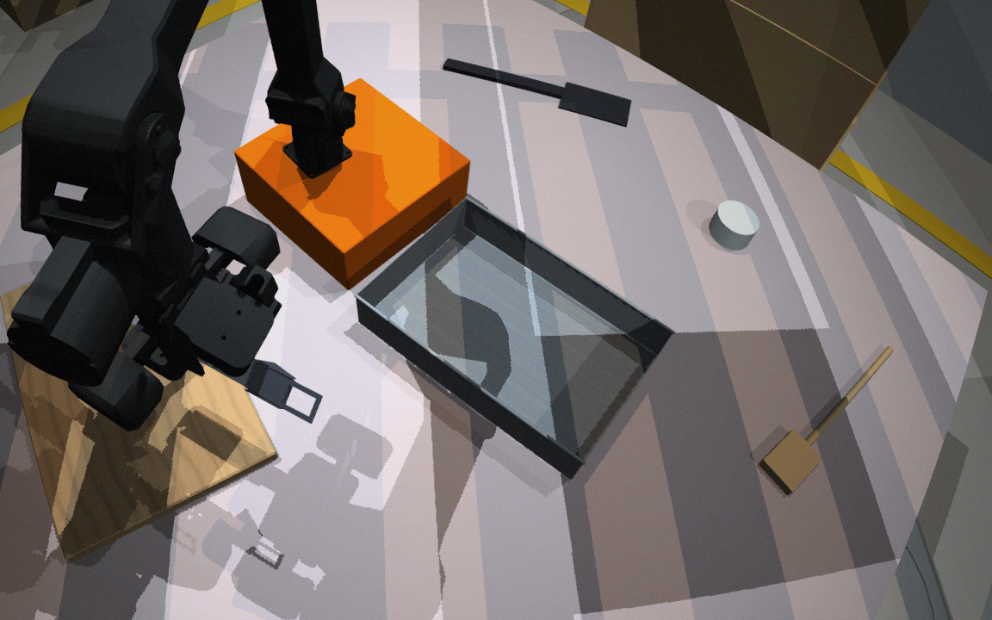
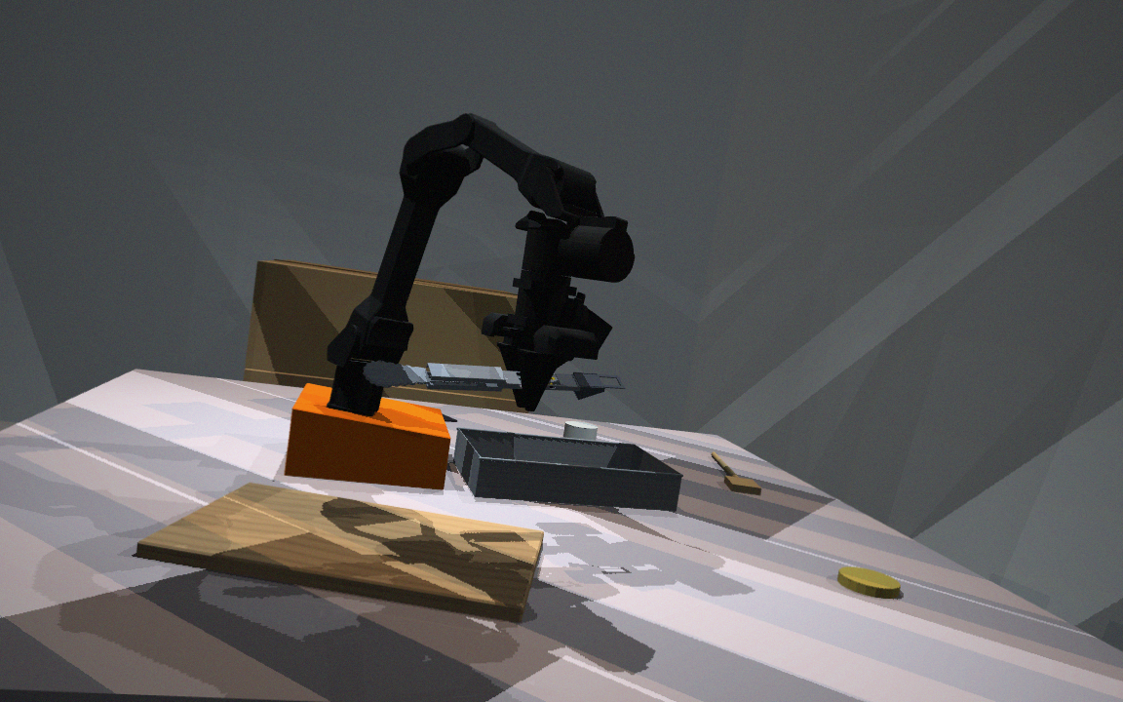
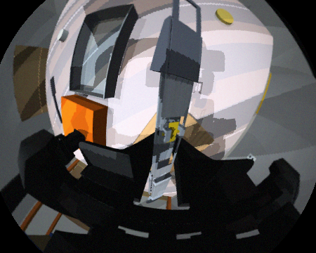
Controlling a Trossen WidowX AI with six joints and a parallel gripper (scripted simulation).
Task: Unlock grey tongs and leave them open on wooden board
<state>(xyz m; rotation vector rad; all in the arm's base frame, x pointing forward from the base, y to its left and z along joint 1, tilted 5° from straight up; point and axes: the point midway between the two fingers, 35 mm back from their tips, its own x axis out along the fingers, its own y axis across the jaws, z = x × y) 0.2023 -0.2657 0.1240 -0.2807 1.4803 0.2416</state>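
Right now my gripper tip is 16 cm past the wooden board, 15 cm above it and 7 cm to the left of it. Round my gripper tip: white cylinder: 67 cm to the left, 20 cm ahead, 14 cm below; roasting tin: 30 cm to the left, 13 cm below, 11 cm ahead; yellow disc: 44 cm ahead, 15 cm below, 4 cm to the right.
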